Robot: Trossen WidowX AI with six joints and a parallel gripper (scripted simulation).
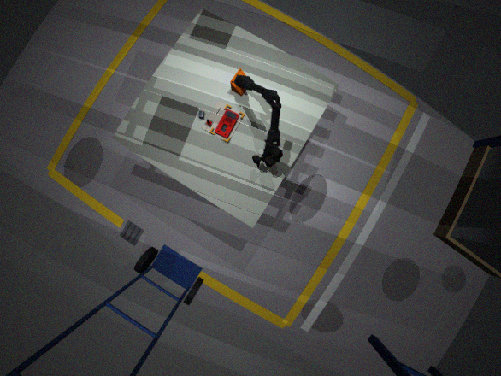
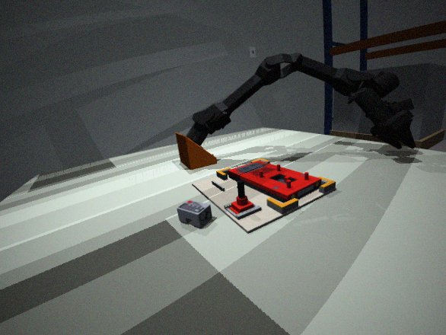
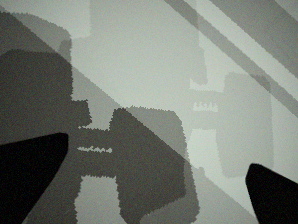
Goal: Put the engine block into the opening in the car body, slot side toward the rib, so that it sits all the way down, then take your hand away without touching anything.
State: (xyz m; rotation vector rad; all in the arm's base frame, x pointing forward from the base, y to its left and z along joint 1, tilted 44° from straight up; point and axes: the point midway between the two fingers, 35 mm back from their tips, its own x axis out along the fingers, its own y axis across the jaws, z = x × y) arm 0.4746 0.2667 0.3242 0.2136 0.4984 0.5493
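The grey engine block is 18 cm behind my gripper tip, 59 cm to the right of it and 2 cm below it. Round my gripper tip: stand (14 cm behind, 51 cm to the right); then pale base plate (19 cm behind, 40 cm to the right, 2 cm below).
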